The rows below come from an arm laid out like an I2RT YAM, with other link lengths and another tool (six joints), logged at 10 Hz.
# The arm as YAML. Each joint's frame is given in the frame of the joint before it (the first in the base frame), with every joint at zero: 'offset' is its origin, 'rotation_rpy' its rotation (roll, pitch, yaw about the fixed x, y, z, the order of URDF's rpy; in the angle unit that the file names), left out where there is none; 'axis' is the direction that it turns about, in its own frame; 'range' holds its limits. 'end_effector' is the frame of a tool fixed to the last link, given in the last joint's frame.
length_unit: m
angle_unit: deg
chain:
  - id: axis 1
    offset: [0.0, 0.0, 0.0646]
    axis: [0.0, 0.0, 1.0]
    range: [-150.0, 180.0]
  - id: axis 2
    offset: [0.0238, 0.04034, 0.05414]
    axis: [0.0, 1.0, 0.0]
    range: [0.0, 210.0]
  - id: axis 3
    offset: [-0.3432, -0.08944, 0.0]
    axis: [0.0, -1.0, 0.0]
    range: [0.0, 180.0]
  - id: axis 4
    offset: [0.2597, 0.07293, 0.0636]
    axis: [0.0, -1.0, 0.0]
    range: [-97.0, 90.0]
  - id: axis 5
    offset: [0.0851, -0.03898, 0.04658]
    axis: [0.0, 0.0, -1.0]
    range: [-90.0, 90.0]
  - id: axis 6
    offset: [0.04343, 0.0, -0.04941]
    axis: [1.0, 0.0, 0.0]
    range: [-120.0, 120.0]
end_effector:
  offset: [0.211, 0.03, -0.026]
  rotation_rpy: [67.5, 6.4, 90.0]
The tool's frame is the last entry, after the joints.
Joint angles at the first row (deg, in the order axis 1, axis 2, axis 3, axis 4, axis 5, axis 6):
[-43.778 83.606 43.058 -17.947 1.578 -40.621]
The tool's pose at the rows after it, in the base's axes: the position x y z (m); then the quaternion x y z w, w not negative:
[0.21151 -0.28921 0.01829 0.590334 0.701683 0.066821 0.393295]
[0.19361 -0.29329 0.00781 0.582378 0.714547 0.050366 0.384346]
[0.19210 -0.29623 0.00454 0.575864 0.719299 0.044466 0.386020]
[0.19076 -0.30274 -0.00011 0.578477 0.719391 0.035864 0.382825]
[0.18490 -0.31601 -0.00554 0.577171 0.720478 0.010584 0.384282]
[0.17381 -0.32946 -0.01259 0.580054 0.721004 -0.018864 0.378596]
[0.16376 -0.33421 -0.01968 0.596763 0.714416 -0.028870 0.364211]
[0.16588 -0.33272 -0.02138 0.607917 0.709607 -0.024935 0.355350]
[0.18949 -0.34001 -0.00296 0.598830 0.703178 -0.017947 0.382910]
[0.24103 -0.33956 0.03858 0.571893 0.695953 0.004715 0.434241]
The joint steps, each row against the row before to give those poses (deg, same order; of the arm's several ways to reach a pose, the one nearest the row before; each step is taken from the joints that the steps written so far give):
[-4.056 -1.010 -3.660 3.246 3.785 -6.199]
[-1.620 0.096 -2.461 2.233 0.858 -3.447]
[-0.072 0.313 -0.984 1.828 0.430 -1.047]
[-0.130 1.610 0.170 1.194 0.993 -0.101]
[-0.121 1.767 -0.883 3.445 2.689 -0.755]
[-0.438 2.249 -0.643 2.969 3.187 -0.821]
[-0.925 2.045 0.969 -0.749 1.274 0.831]
[0.313 1.070 1.720 -2.276 0.114 1.633]
[1.578 -1.197 2.192 -0.513 -0.516 1.430]
[4.671 -3.186 4.060 -1.786 -0.855 2.998]

